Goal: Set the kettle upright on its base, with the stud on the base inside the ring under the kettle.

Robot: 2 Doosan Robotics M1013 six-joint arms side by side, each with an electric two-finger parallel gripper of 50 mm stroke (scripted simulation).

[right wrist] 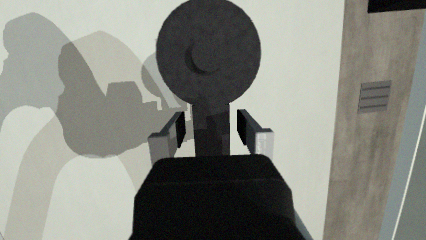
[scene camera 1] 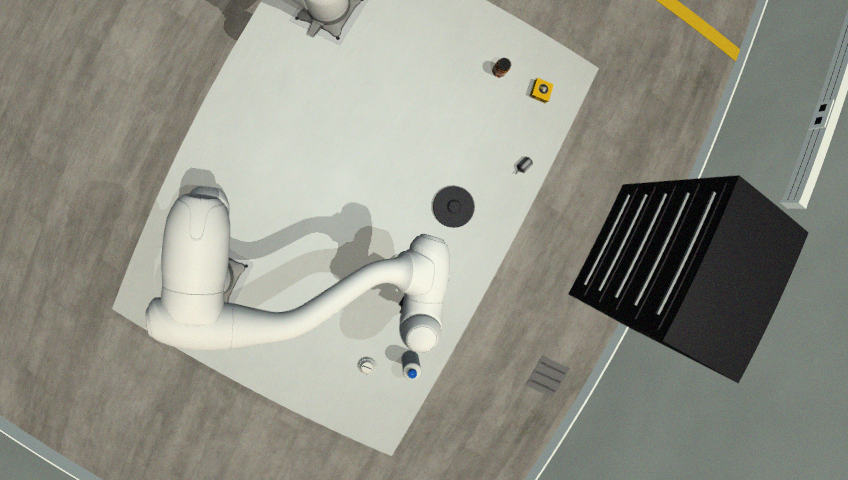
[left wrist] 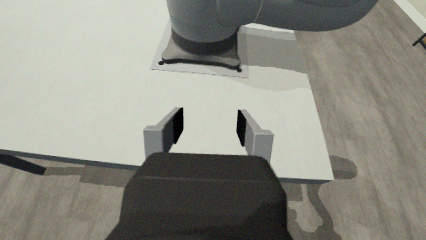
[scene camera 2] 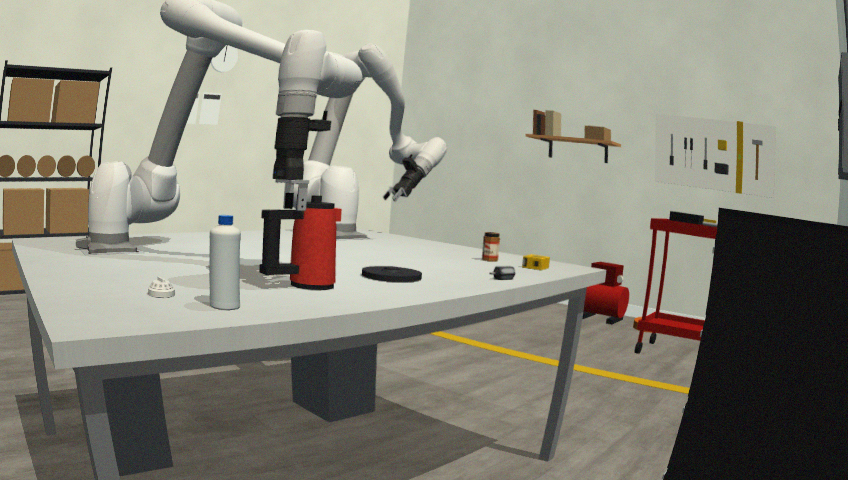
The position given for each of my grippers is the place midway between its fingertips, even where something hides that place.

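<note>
You'd see my left gripper [left wrist: 210, 119] here, and my right gripper [scene camera 2: 294, 209] too, with the right wrist view giving me that right gripper [right wrist: 211, 121] as well. There's a white bottle [scene camera 2: 224, 260], and a round black base [scene camera 1: 453, 206] that I can also see in scene camera 2 [scene camera 2: 380, 273]. In the right wrist view the base is out of frame, and in the left wrist view the base is out of frame too.
</note>
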